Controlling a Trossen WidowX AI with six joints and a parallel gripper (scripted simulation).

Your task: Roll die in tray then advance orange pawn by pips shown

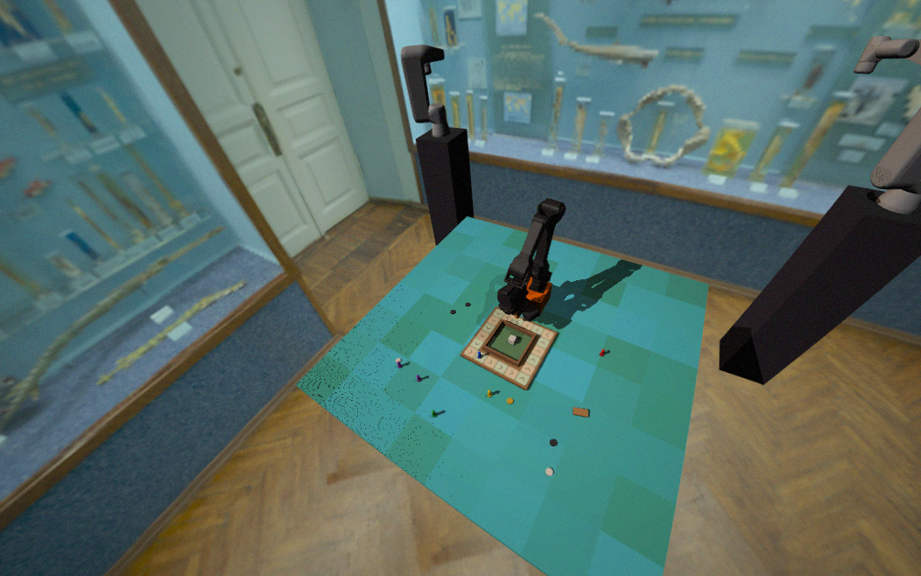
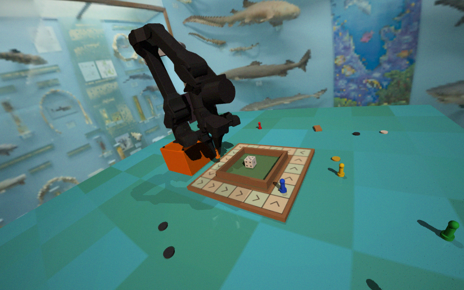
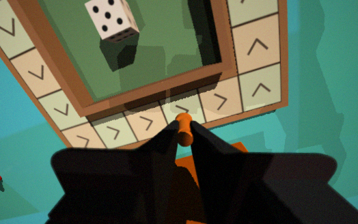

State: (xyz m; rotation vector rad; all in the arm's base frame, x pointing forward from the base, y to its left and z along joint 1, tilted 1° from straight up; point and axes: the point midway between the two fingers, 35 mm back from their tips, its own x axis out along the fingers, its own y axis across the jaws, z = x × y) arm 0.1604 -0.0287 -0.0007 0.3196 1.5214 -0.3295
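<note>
My gripper tip is now 1 cm below the orange pawn. Also, from my gripper tip: white die 10 cm ahead, 2 cm to the left, 3 cm below; then yellow pawn 34 cm ahead, 4 cm to the left, 4 cm below; then blue pawn 22 cm ahead, 6 cm to the right, 3 cm below.
</note>
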